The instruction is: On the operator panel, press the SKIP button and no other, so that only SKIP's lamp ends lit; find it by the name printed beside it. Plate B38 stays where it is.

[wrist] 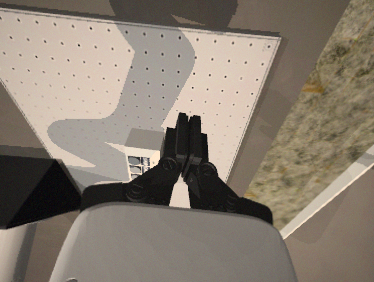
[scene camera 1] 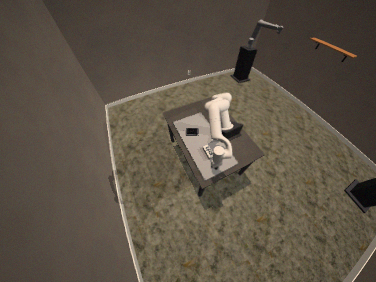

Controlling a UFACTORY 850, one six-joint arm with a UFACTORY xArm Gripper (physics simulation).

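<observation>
The operator panel (scene camera 1: 207, 150) (wrist: 145, 138) is a pale box on the perforated board. In the wrist view its face shows dark round buttons with labels beside them, too small to read; the gripper covers its lower right part. No lit lamp can be made out. My gripper (scene camera 1: 215, 165) (wrist: 185, 126) is shut and empty, its two black fingers together. In the wrist view the fingertips appear to the right of the panel, above the board; their height is hard to tell. A dark rectangular plate (scene camera 1: 192, 131) lies farther along the board; its name cannot be read.
The light perforated board (scene camera 1: 200, 161) (wrist: 225, 65) lies on the dark table (scene camera 1: 247, 150). A black block (scene camera 1: 233, 131) (wrist: 35, 187) stands at the arm's base. Another arm on a black pedestal (scene camera 1: 244, 64) stands off the table by the wall.
</observation>
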